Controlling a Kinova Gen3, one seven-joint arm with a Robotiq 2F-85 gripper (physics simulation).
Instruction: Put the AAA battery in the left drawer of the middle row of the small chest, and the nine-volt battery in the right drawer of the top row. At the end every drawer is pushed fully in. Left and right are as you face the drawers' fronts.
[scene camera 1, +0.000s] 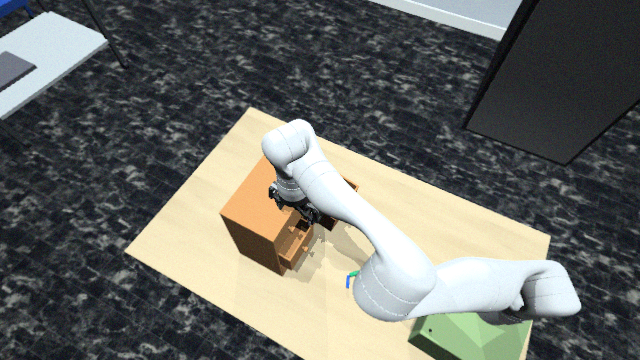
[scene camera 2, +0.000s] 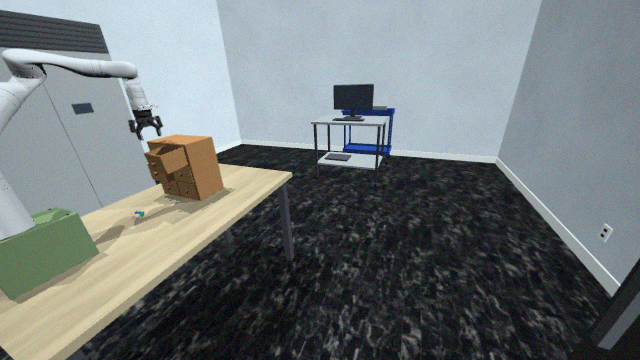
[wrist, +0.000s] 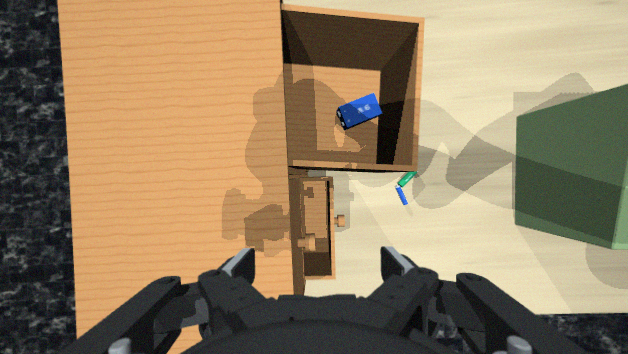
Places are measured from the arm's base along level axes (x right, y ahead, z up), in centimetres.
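Pixels of known places: gripper, fingertip midpoint: (scene camera 1: 296, 214) (scene camera 2: 151, 138) (wrist: 317, 261); arm's base, link origin: (scene camera 2: 16, 231).
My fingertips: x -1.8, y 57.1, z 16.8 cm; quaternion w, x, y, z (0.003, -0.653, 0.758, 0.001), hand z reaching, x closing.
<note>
For each thing: its middle in the pictures, then the offset to it from my fingertips. "pt": a spot on its surface instead. Level surfaces: height alone.
- orange chest, body centre: (wrist: 244, 175) (scene camera 1: 279, 209) (scene camera 2: 187, 166) dx +7.6, dy +10.0, dz -18.6 cm
- blue AAA battery, body centre: (wrist: 401, 194) (scene camera 1: 347, 281) (scene camera 2: 139, 212) dx -1.5, dy -17.9, dz -34.0 cm
- top row's right drawer, surface spot: (wrist: 420, 80) pt dx +12.4, dy -11.2, dz -5.0 cm
- blue nine-volt battery, body centre: (wrist: 357, 112) dx +12.5, dy -7.0, dz -12.7 cm
- green battery, body centre: (wrist: 408, 176) (scene camera 1: 356, 273) (scene camera 2: 141, 214) dx +2.1, dy -19.9, dz -33.8 cm
- table, surface height: dz -34.5 cm
My gripper (scene camera 1: 296, 210) (scene camera 2: 150, 134) (wrist: 317, 261) is open and empty, above the left front edge of the orange chest (scene camera 1: 255, 200) (scene camera 2: 210, 170) (wrist: 175, 125). The blue AAA battery (scene camera 1: 347, 281) (scene camera 2: 137, 213) (wrist: 402, 195) lies on the table in front of the chest, its end at a green battery. The top row's right drawer (scene camera 2: 173, 160) (wrist: 420, 80) is pulled far out. The blue nine-volt battery (wrist: 359, 111) lies inside on its floor. The middle row's left drawer (scene camera 1: 286, 262) (wrist: 333, 200) is partly open. No battery shows in its visible part; its back is hidden under the chest top.
The green battery (scene camera 1: 354, 273) (scene camera 2: 142, 214) (wrist: 407, 179) lies near the front corner of the open top drawer in the wrist view. A green block (scene camera 1: 465, 335) (scene camera 2: 50, 255) (wrist: 565, 165) stands at the table's other end, by the arm's base. The table (scene camera 1: 190, 200) ends behind the chest.
</note>
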